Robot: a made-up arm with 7 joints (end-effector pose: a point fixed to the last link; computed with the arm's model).
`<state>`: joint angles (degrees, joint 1 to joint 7).
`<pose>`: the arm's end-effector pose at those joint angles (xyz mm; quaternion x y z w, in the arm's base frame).
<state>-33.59 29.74 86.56 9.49 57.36 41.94 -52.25</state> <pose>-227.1 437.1 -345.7 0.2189 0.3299 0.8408 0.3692</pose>
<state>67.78 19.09 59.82 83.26 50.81 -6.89 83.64</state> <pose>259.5 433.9 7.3 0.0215 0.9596 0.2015 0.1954</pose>
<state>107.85 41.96 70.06 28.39 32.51 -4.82 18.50</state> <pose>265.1 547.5 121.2 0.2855 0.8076 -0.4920 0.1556</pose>
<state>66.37 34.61 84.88 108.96 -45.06 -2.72 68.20</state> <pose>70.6 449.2 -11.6 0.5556 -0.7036 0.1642 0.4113</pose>
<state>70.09 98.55 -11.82 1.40 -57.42 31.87 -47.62</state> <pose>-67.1 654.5 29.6 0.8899 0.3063 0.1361 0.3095</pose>
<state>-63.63 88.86 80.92 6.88 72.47 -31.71 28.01</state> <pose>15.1 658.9 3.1 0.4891 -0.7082 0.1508 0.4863</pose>
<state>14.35 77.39 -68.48 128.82 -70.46 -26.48 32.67</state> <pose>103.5 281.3 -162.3 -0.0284 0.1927 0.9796 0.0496</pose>
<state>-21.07 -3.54 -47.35 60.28 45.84 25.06 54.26</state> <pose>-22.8 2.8 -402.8 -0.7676 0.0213 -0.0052 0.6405</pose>
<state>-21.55 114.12 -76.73 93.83 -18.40 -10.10 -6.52</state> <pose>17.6 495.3 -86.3 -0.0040 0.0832 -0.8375 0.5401</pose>
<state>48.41 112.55 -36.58 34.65 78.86 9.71 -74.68</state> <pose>-19.6 614.7 145.6 0.7222 -0.2582 0.6288 0.1280</pose>
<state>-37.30 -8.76 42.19 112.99 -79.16 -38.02 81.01</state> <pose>-22.0 257.8 -265.3 -0.0277 0.0230 -0.6799 0.7324</pose>
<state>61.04 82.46 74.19 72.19 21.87 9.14 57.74</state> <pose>-99.9 536.4 117.6 0.4087 -0.9090 -0.0426 0.0703</pose>
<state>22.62 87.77 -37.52 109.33 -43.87 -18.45 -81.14</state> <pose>194.7 375.6 -58.8 -0.3777 0.8432 0.3624 0.1228</pose>
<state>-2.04 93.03 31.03 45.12 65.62 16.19 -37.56</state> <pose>131.0 593.5 95.1 0.5195 -0.5464 0.4525 0.4763</pose>
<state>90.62 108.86 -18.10 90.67 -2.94 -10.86 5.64</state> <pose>-33.1 453.2 199.2 0.8009 -0.5547 -0.1994 0.1055</pose>
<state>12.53 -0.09 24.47 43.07 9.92 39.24 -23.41</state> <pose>223.4 219.7 -403.6 0.1151 -0.0914 0.2923 0.9450</pose>
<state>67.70 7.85 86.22 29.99 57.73 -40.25 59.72</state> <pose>421.0 329.1 -165.2 0.0743 0.8106 -0.5649 0.1353</pose>
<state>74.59 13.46 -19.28 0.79 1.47 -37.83 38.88</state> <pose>468.8 276.2 -126.4 -0.0363 -0.7263 -0.3735 0.5759</pose>
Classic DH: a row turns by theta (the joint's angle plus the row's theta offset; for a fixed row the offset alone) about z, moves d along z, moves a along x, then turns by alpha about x. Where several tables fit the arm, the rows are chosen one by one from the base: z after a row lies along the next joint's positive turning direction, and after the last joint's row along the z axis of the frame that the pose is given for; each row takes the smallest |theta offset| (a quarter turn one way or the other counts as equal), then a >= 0, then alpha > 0; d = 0 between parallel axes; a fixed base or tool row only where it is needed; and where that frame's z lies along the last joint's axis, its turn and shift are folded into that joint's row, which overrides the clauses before.
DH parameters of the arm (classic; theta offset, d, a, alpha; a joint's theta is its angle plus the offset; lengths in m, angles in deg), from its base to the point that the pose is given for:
base (fixed): 0 0 0 90
joint 1: 90 -0.161 0 90
joint 2: 90 0 0 90
joint 3: 90 -0.289 0 90
joint 4: 0 0 0 -90
joint 5: 0 -0.21 0 -90
joint 6: -90 0 0 90
joint 7: 90 0 0 90
tool (fixed): -90 0 0 0

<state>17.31 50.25 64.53 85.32 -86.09 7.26 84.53</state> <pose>100.9 517.2 -21.4 0.4360 -0.0950 -0.0883 0.8905</pose>
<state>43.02 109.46 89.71 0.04 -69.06 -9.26 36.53</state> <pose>-113.5 631.4 121.6 0.5620 -0.4665 0.1959 0.6543</pose>
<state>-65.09 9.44 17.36 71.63 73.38 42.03 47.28</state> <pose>-228.8 277.9 -316.0 -0.4283 -0.0984 0.5761 0.6892</pose>
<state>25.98 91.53 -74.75 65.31 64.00 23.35 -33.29</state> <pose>121.3 542.5 -134.4 0.5632 -0.1138 -0.0392 0.8175</pose>
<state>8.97 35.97 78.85 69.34 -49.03 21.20 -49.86</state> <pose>65.7 530.3 -172.5 0.8754 -0.0847 0.3814 0.2845</pose>
